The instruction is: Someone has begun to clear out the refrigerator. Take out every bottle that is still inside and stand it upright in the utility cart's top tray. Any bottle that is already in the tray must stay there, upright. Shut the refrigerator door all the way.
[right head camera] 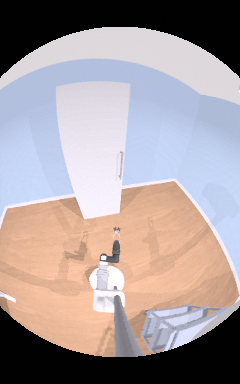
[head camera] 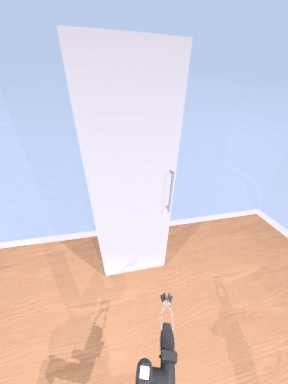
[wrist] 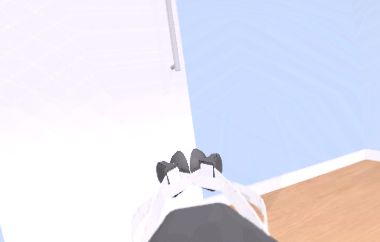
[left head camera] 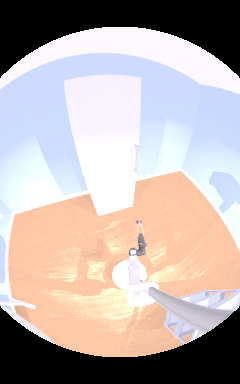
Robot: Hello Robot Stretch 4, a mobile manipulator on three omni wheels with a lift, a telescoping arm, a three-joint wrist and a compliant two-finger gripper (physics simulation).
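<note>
The refrigerator's white door stands upright and looks shut; no gap shows along its edges and the inside is hidden. Its grey vertical handle is near the right edge. My gripper is shut, fingertips together, with no object between them. It is in front of the door, below the handle and apart from it. The utility cart shows partly at the lower right. No bottles can be made out; its top tray's contents are not discernible.
Blue walls meet the wood floor on both sides of the refrigerator, with white baseboard along them. My mast crosses in front of part of the cart in the left head view. A white edge shows at the lower left.
</note>
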